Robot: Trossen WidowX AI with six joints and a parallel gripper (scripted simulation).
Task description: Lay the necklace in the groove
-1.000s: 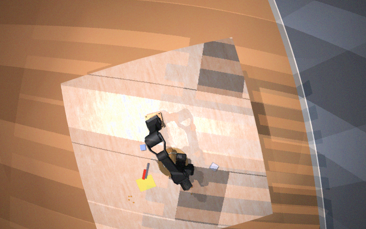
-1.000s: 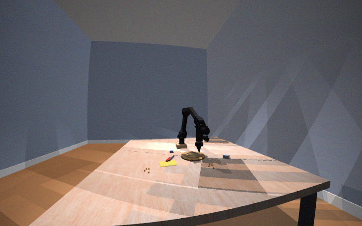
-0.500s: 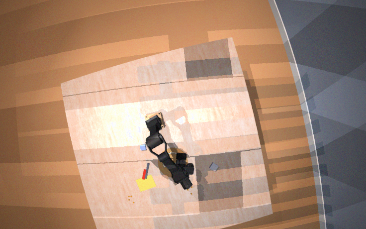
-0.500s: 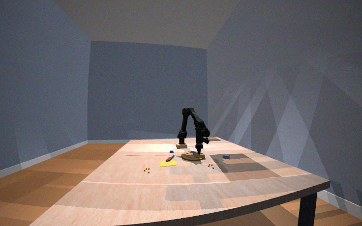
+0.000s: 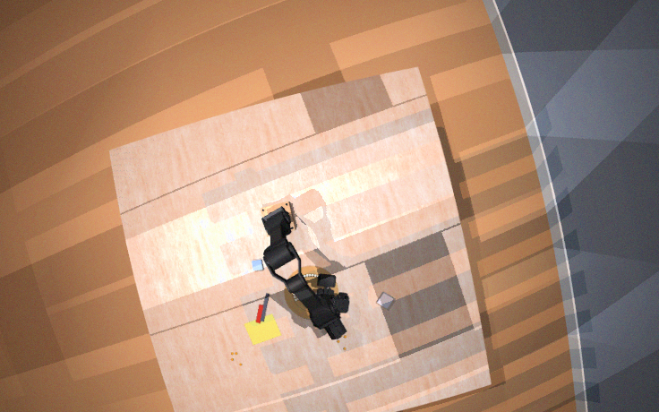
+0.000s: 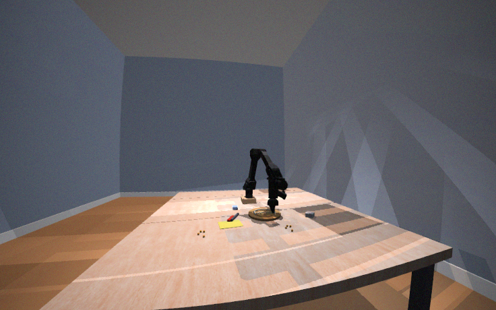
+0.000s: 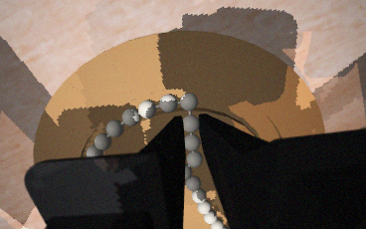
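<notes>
Right now my gripper tip is 3 cm past the round bead board, 4 cm to the left of it and 1 cm above it. From my gripper tip the other things lie so: grey block: 10 cm ahead, 20 cm to the left; blue block: 20 cm behind, 19 cm to the right, 1 cm below; red marker: 4 cm behind, 24 cm to the right, 1 cm below.
</notes>
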